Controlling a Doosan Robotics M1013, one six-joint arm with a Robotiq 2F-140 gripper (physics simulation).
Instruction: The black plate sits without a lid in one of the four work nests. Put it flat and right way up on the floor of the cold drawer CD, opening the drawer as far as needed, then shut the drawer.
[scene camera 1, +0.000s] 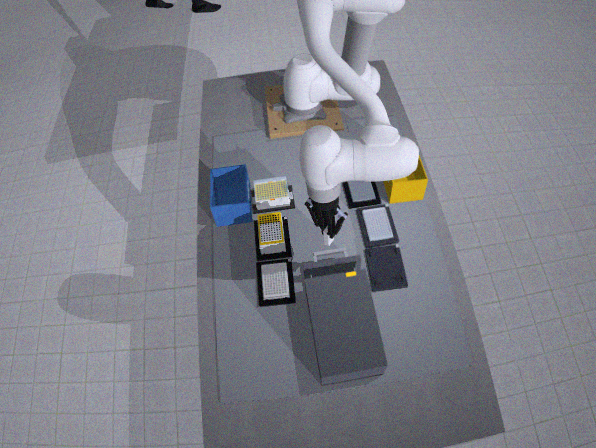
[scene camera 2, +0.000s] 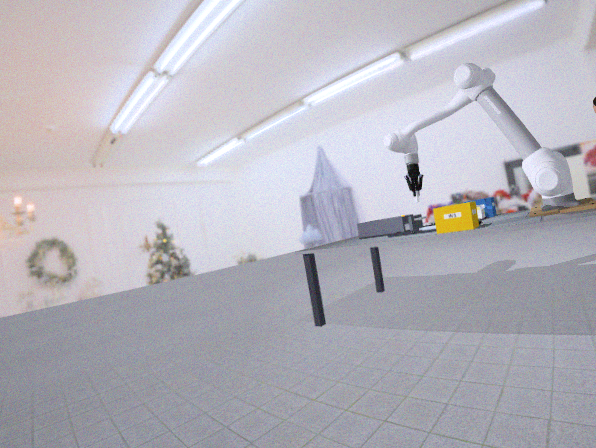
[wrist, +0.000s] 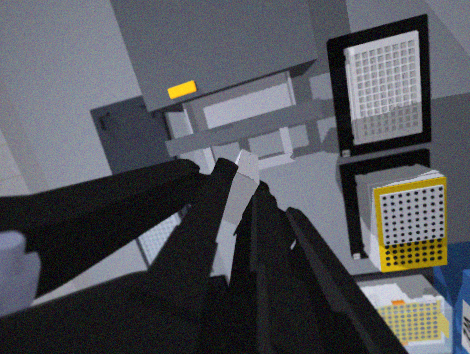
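Seen in the pictures: gripper, fingertip midpoint: (scene camera 1: 329, 241) (scene camera 2: 417, 202) (wrist: 242, 167); arm's base at its link origin: (scene camera 1: 302, 107) (scene camera 2: 559, 206).
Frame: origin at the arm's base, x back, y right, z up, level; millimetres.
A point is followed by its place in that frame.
The cold drawer's grey cabinet (scene camera 1: 342, 325) {x -1041, y 46, z 83 mm} (wrist: 215, 40) {x -914, y 37, z 83 mm} has a yellow tag (scene camera 1: 351, 274) {x -880, y -14, z 87 mm} (wrist: 182, 89) {x -878, y -12, z 87 mm} at its front edge. The drawer front (scene camera 1: 330, 262) {x -819, y 40, z 75 mm} (wrist: 250, 128) {x -816, y 47, z 75 mm} stands a short way out from it, with a narrow strip of light drawer floor (wrist: 250, 107) {x -842, y 49, z -1 mm} showing in the wrist view. The black plate does not show; most of the drawer inside is hidden under the cabinet. The pale drawer handle (scene camera 1: 330, 252) {x -772, y 31, z 56 mm} (wrist: 275, 161) {x -768, y 65, z 57 mm} faces the arm base. My gripper (scene camera 1: 328, 238) {x -789, y 39, z 151 mm} (scene camera 2: 418, 195) {x -789, y 39, z 151 mm} (wrist: 242, 167) {x -789, y 39, z 151 mm} is shut and empty, pointing down above and near the handle, apart from it.
Left in scene camera 1 are a blue bin (scene camera 1: 230, 192) {x -401, y 346, z -15 mm}, a pale-yellow plate stack (scene camera 1: 271, 190), a yellow-rimmed stack (scene camera 1: 271, 232) {x -660, y 211, z 58 mm} and a white plate (scene camera 1: 275, 281) {x -816, y 224, z 1 mm}. Right are a yellow bin (scene camera 1: 407, 189) {x -571, y -294, z 56 mm}, two light plates (scene camera 1: 361, 191) {x -508, y -139, z 1 mm} (scene camera 1: 378, 224) {x -666, y -163, z 6 mm} in black frames and a dark nest (scene camera 1: 386, 267) {x -831, y -151, z -7 mm}.
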